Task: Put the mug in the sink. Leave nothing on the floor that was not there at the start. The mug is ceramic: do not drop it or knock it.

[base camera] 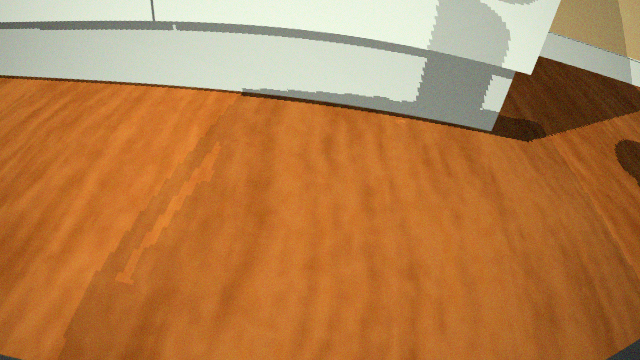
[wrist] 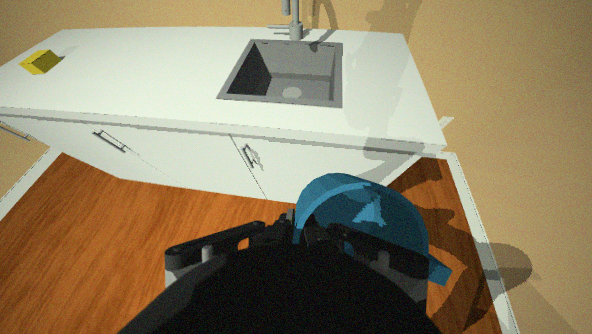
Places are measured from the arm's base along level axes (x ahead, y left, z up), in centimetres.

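Pixels of known places: gripper, fingertip midpoint: [wrist: 297, 218].
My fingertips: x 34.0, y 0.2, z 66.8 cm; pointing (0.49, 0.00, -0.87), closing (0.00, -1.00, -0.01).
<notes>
Ahead of a thing's pixels: the offset from my fingertips to its top centre. Level surfaces: height alone.
A blue mug @[dx -1.5, dy -5.8, dz +7.5 cm] [wrist: 410, 220] shows in the wrist view at the lower centre right, its opening towards the camera and its handle at the lower right. My gripper [wrist: 297, 218] is shut on the mug's near left wall and holds it above the floor in front of the counter. The fingertips are partly hidden by the mug and the gripper body. The grey sink [wrist: 300, 67] is a square basin set in the white counter, farther off and higher in the wrist view. The mug and gripper do not show in the base camera view.
The white counter [wrist: 150, 75] [base camera: 300, 20] has a front edge between the mug and the sink. A faucet [wrist: 296, 30] stands behind the basin. A yellow block @[dx +62.2, dy +109.0, dz -11.0 cm] [wrist: 42, 61] sits on the counter at the far left. A wall [wrist: 525, 100] rises at the right. Wooden floor @[dz -106.5 cm] [base camera: 320, 225] lies before the cabinets.
</notes>
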